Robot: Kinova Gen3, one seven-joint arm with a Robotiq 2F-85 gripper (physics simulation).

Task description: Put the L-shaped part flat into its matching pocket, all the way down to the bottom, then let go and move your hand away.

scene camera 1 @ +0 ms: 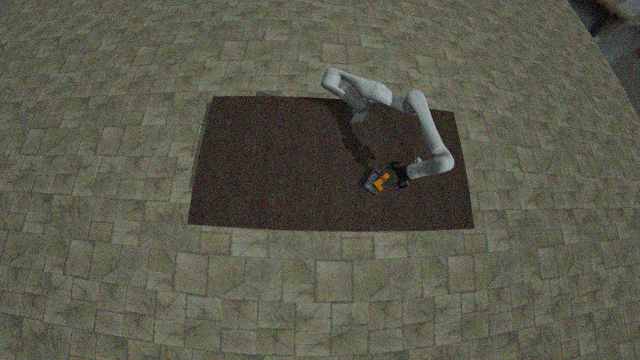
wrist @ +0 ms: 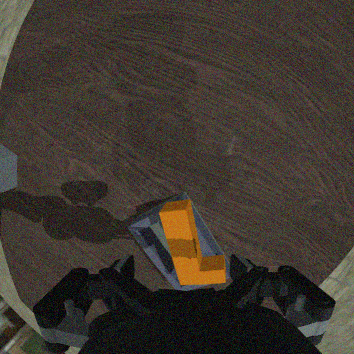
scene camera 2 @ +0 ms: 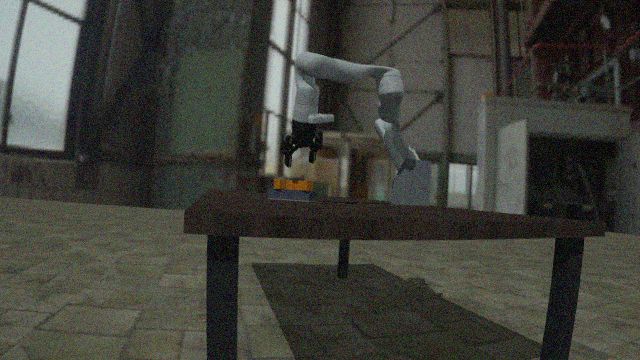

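Pixels of known places: gripper, fingertip midpoint: [scene camera 1: 389,177] [wrist: 182,265] [scene camera 2: 300,164]; arm's base, origin of the base link: [scene camera 1: 360,103] [scene camera 2: 410,171].
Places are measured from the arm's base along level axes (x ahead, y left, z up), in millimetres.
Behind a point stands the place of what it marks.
Note:
The orange L-shaped part [scene camera 1: 381,183] {y 160, x 481, z -63 mm} [scene camera 2: 293,185] {y 180, x 467, z -80 mm} [wrist: 181,225] {y 200, x 436, z -63 mm} rests on top of the grey-blue pocket block [scene camera 1: 369,184] {y 112, x 479, z -124 mm} [scene camera 2: 291,195] {y 184, x 472, z -111 mm} [wrist: 209,240] {y 178, x 486, z -106 mm}. In scene camera 2 its body stands above the block's top, looking about level. In the wrist view it lies across the block, with a dark stretch of the pocket showing on its left. The pocket's outline is partly hidden under the part. My gripper [scene camera 1: 396,175] {y 194, x 451, z -14 mm} [scene camera 2: 300,161] {y 194, x 451, z -14 mm} [wrist: 182,265] {y 194, x 451, z -14 mm} is open and empty. It hangs above the part, apart from it.
The block stands on the dark brown table [scene camera 1: 270,165] {y -501, x 433, z -129 mm} [scene camera 2: 400,220] {y 841, x 357, z -129 mm} [wrist: 280,100] {y 383, x 464, z -129 mm}. A grey box-like mount [scene camera 2: 412,185] {y 46, x 9, z -54 mm} stands near the foot of the arm [scene camera 1: 358,112] {y -3, x 56, z -18 mm} [scene camera 2: 397,145] {y -50, x 42, z 103 mm}. The arm's shadow falls on the table beside the block.

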